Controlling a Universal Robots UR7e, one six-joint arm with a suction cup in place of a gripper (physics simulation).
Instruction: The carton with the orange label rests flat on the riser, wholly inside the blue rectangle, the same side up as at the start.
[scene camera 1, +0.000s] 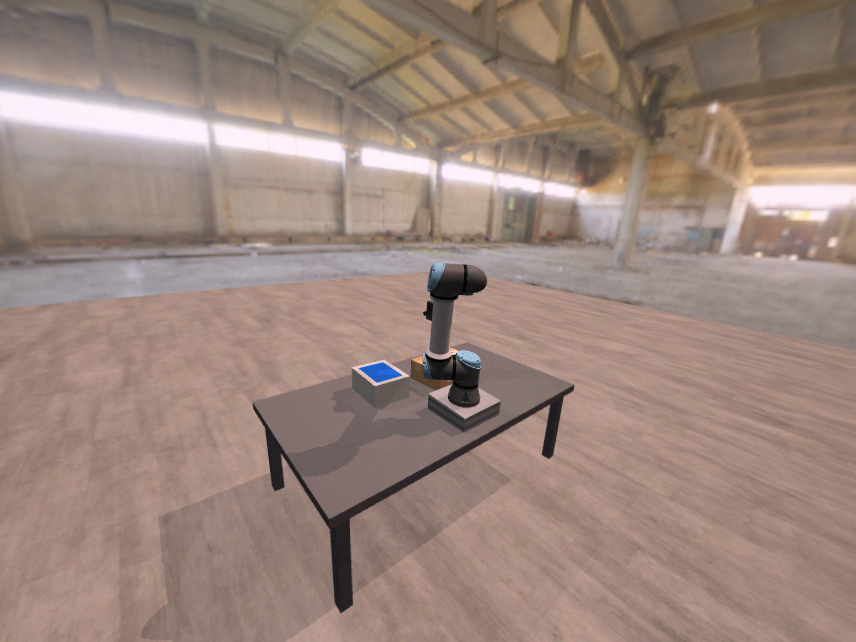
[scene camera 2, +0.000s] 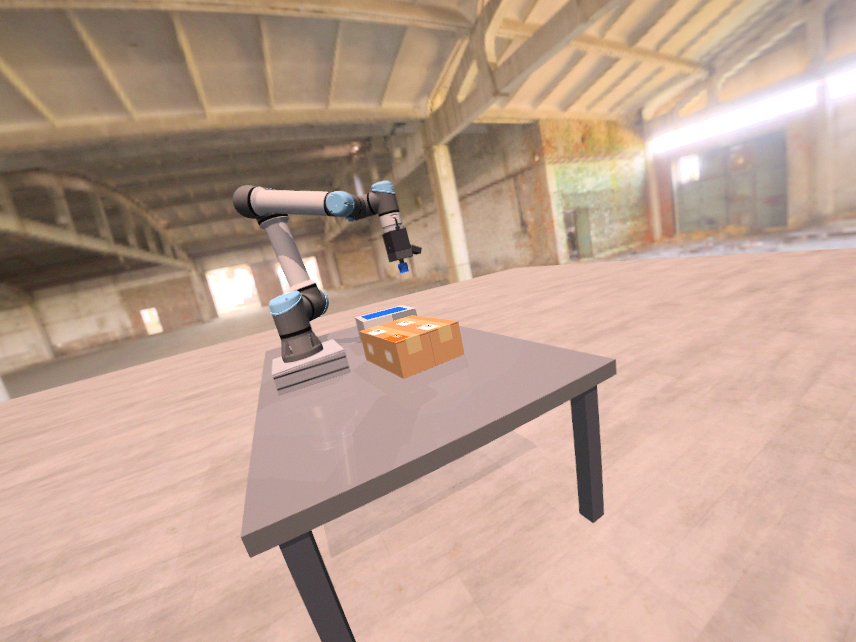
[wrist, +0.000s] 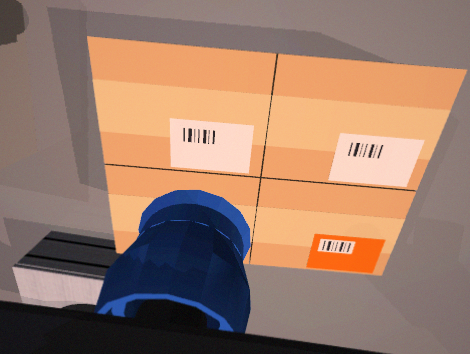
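Seen in the pictures: hand at its tool point: (scene camera 2: 404, 272) (wrist: 194, 238); arm's base at its link origin: (scene camera 1: 463, 398) (scene camera 2: 303, 354).
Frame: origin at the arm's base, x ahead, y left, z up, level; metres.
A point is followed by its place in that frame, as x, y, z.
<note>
The carton with the orange label (scene camera 2: 417, 357) @(0.293, -0.374, -0.031) (wrist: 330, 227) @(0.291, -0.298, 0.037) sits on the table at one corner of a tight block of several cartons, label up. The riser (scene camera 1: 376, 395) @(0.293, 0.297, -0.012) (scene camera 2: 367, 322) @(0.295, 0.104, 0.033) is a pale box with the blue rectangle (scene camera 1: 380, 371) @(0.412, 0.192, 0.041) (scene camera 2: 384, 313) @(0.403, 0.172, 0.041) on top. No carton stands on it. My suction cup (scene camera 2: 403, 268) (wrist: 195, 215) is blue, points down and hangs high above the table, holding nothing. In the wrist view it overlaps the neighbouring carton, left of the orange-labelled one. In scene camera 1 the cup is hidden behind the arm.
The other cartons (scene camera 2: 448, 342) (wrist: 185, 100) touch the labelled one, with thin seams between them. The riser stands close beside the block. The arm's base plinth (scene camera 1: 464, 413) @(-0.085, 0.088, -0.006) (scene camera 2: 311, 373) @(0.000, -0.136, -0.041) (wrist: 60, 282) @(0.115, 0.042, 0.005) is near the block on the table (scene camera 1: 387, 463) @(-0.062, 0.487, -0.079) (scene camera 2: 414, 421) @(0.145, -0.634, -0.079).
</note>
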